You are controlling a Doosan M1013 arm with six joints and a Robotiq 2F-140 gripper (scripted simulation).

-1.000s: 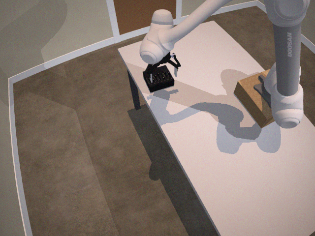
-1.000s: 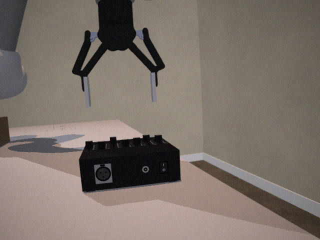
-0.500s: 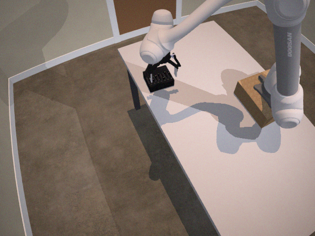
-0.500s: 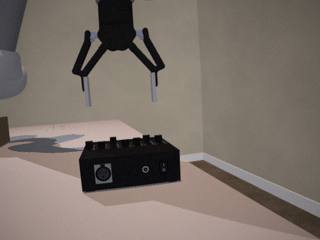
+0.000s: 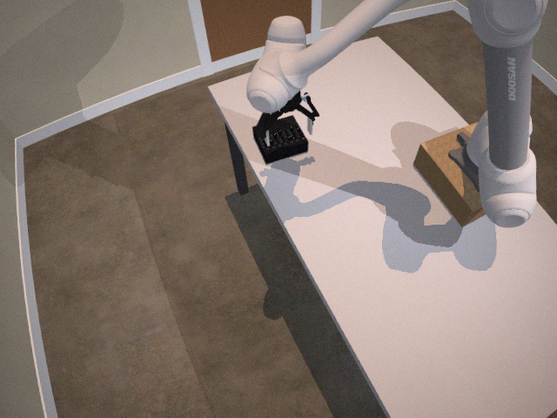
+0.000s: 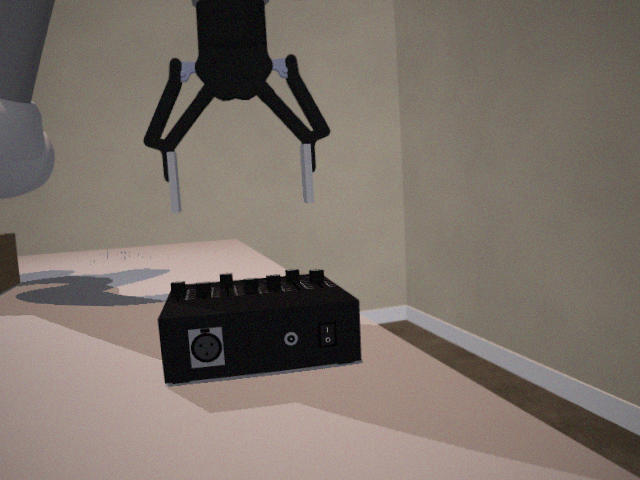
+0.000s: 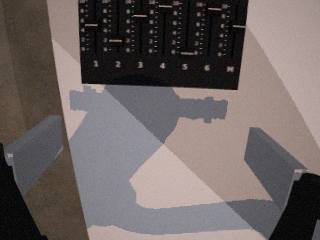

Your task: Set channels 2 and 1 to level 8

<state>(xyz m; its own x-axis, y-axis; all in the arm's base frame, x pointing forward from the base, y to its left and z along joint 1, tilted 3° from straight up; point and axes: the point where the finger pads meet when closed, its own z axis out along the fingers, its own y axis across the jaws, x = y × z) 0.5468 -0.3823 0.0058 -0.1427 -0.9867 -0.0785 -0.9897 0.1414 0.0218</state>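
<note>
My hand is 50 mm short of the channel 1 fader cap, 90 mm to the left of it and 80 mm above it. Round my hand: channel 5 fader cap 30 mm behind, 50 mm to the right, 80 mm below; channel 2 fader cap 30 mm ahead, 70 mm to the right, 80 mm below.
</note>
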